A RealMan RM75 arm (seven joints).
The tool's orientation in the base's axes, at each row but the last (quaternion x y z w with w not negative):
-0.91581, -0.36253, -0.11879, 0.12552
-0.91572, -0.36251, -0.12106, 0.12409
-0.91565, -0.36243, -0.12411, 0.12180
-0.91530, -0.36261, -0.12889, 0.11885
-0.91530, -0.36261, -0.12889, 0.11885
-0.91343, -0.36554, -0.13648, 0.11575
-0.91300, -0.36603, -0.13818, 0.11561
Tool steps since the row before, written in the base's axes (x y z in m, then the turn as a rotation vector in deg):
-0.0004, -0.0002, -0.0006, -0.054, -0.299, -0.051
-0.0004, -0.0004, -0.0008, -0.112, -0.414, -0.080
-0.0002, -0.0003, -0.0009, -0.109, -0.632, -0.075
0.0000, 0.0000, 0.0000, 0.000, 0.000, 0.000
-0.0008, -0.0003, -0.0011, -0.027, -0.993, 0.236
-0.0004, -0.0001, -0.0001, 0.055, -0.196, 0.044
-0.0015, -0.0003, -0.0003, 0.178, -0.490, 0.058
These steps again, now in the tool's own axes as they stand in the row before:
-0.0006, -0.0001, 0.0005, -0.244, 0.181, -0.053
-0.0008, 0.0001, 0.0006, -0.367, 0.226, -0.070
-0.0006, 0.0002, 0.0007, -0.501, 0.382, -0.143
0.0000, 0.0000, 0.0000, 0.000, 0.000, 0.000
-0.0011, -0.0002, 0.0008, -0.572, 0.656, -0.534
-0.0004, -0.0002, 0.0000, -0.072, 0.172, -0.093
-0.0013, -0.0008, -0.0001, -0.169, 0.464, -0.177

